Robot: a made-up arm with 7 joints. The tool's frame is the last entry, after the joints.
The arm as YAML. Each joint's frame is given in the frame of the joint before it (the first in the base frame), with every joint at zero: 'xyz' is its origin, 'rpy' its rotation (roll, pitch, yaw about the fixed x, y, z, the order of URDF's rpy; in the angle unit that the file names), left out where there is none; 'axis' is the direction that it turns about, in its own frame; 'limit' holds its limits. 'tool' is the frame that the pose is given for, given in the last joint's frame.
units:
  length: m
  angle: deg
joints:
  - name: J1
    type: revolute
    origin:
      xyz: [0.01, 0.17, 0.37]
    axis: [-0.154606, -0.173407, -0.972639]
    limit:
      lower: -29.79
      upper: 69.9
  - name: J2
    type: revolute
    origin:
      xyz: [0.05, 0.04, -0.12]
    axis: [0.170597, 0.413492, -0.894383]
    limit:
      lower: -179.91
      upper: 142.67
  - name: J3
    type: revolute
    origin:
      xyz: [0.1, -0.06, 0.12]
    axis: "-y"
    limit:
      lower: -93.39
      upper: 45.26
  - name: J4
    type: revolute
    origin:
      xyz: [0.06, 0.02, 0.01]
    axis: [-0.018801, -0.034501, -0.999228]
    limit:
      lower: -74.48
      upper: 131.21
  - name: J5
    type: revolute
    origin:
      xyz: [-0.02, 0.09, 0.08]
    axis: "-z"
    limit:
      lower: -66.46
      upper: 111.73
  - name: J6
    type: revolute
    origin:
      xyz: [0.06, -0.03, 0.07]
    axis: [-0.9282, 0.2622, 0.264]
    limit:
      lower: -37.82
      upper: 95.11
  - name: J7
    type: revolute
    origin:
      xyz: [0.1, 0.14, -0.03]
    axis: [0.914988, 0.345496, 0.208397]
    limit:
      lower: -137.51
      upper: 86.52
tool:
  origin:
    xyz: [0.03, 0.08, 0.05]
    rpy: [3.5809, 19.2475, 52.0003]
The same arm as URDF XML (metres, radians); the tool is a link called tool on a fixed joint. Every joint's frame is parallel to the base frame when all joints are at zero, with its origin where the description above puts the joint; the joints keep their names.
<robot name="arm">
  <link name="base_link"/>
  <link name="link1"/>
  <link name="link2"/>
  <link name="link3"/>
  <link name="link4"/>
  <link name="link5"/>
  <link name="link6"/>
  <link name="link7"/>
  <link name="tool"/>
  <joint name="J1" type="revolute">
    <parent link="base_link"/>
    <child link="link1"/>
    <origin xyz="0.01 0.17 0.37"/>
    <axis xyz="-0.154606 -0.173407 -0.972639"/>
    <limit lower="-0.5199" upper="1.22"/>
  </joint>
  <joint name="J2" type="revolute">
    <parent link="link1"/>
    <child link="link2"/>
    <origin xyz="0.05 0.04 -0.12"/>
    <axis xyz="0.170597 0.413492 -0.894383"/>
    <limit lower="-3.14" upper="2.4901"/>
  </joint>
  <joint name="J3" type="revolute">
    <parent link="link2"/>
    <child link="link3"/>
    <origin xyz="0.1 -0.06 0.12"/>
    <axis xyz="0 -1 0"/>
    <limit lower="-1.63" upper="0.7899"/>
  </joint>
  <joint name="J4" type="revolute">
    <parent link="link3"/>
    <child link="link4"/>
    <origin xyz="0.06 0.02 0.01"/>
    <axis xyz="-0.018801 -0.034501 -0.999228"/>
    <limit lower="-1.2999" upper="2.29"/>
  </joint>
  <joint name="J5" type="revolute">
    <parent link="link4"/>
    <child link="link5"/>
    <origin xyz="-0.02 0.09 0.08"/>
    <axis xyz="0 0 -1"/>
    <limit lower="-1.1599" upper="1.9501"/>
  </joint>
  <joint name="J6" type="revolute">
    <parent link="link5"/>
    <child link="link6"/>
    <origin xyz="0.06 -0.03 0.07"/>
    <axis xyz="-0.9282 0.2622 0.264"/>
    <limit lower="-0.6601" upper="1.66"/>
  </joint>
  <joint name="J7" type="revolute">
    <parent link="link6"/>
    <child link="link7"/>
    <origin xyz="0.1 0.14 -0.03"/>
    <axis xyz="0.914988 0.345496 0.208397"/>
    <limit lower="-2.4" upper="1.5101"/>
  </joint>
  <joint name="tool_fixed" type="fixed">
    <parent link="link7"/>
    <child link="tool"/>
    <origin xyz="0.03 0.08 0.05" rpy="0.0625 0.3359 0.9076"/>
  </joint>
</robot>

